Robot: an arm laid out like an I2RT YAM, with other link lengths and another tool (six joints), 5 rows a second.
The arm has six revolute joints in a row. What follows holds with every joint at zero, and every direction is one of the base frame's. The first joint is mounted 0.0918 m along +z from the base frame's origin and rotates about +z. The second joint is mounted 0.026 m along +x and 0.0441 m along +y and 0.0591 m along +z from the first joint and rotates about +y. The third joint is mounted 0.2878 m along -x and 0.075 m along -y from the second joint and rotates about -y. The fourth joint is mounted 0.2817 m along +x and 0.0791 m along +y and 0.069 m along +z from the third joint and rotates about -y. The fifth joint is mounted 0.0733 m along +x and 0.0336 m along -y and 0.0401 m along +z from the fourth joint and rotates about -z. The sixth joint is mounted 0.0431 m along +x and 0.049 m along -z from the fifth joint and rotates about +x. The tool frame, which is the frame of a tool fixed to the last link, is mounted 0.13 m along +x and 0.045 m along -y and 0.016 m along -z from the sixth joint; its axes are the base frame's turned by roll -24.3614, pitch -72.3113 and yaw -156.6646 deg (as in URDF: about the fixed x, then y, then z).
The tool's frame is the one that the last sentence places.
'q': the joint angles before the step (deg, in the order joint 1, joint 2, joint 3, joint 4, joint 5, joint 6). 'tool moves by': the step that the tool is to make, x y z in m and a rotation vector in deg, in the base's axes. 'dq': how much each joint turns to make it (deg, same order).
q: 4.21 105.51 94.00 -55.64 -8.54 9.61
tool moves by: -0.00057 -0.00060 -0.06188 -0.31 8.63 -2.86
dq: 0.02 8.09 -0.01 -0.13 0.62 2.86
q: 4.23 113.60 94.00 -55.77 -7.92 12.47
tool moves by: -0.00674 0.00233 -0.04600 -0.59 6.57 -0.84
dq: 0.41 6.10 0.00 -0.33 0.33 1.22
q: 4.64 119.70 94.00 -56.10 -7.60 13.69
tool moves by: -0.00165 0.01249 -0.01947 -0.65 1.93 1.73
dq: 1.77 2.62 -0.01 0.64 0.46 -0.01
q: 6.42 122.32 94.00 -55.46 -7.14 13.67
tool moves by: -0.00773 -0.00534 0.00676 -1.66 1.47 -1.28
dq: -0.01 -0.45 0.50 -2.48 1.60 1.13
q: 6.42 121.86 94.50 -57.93 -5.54 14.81
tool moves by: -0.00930 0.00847 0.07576 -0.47 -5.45 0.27
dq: 1.70 -8.82 2.21 -5.58 1.33 1.27
